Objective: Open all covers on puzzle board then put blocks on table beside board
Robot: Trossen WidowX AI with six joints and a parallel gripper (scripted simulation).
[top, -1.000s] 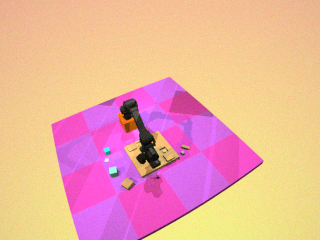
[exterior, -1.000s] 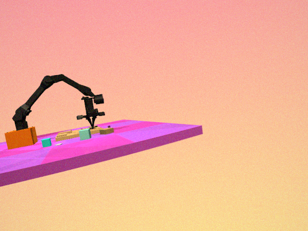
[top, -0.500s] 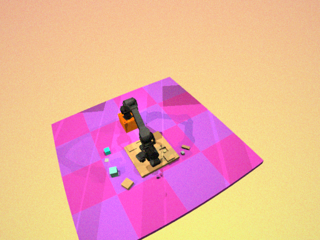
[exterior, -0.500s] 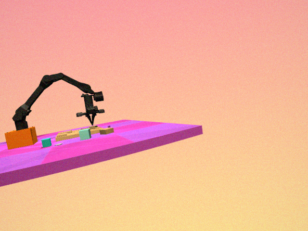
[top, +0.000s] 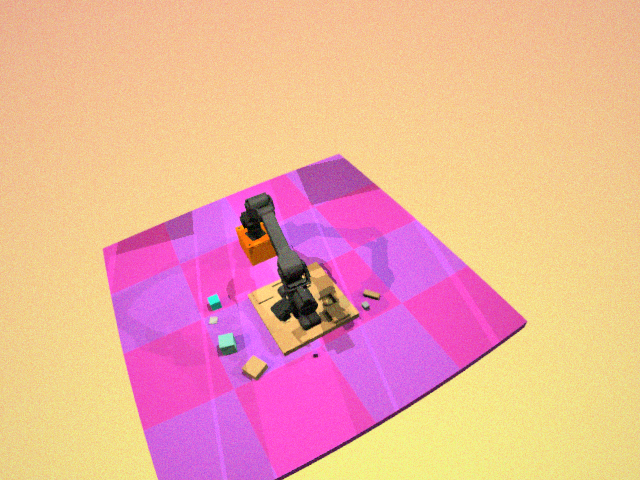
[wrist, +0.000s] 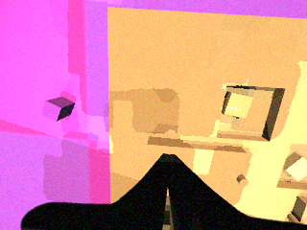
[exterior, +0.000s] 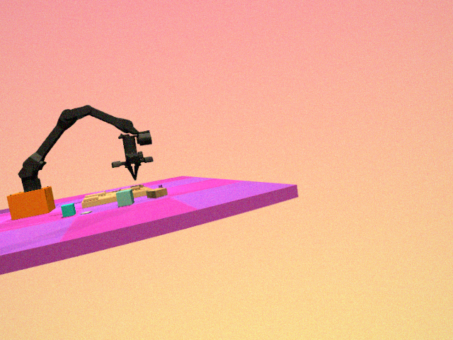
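Now: gripper tip 100 mm short of the tiny dark piece, 30 mm to the left of it and 50 mm above it. Also, from my gripper tip: teal cube (310 mm behind, 180 mm to the right, 50 mm below); then brown block (20 mm ahead, 210 mm to the right, 50 mm below).
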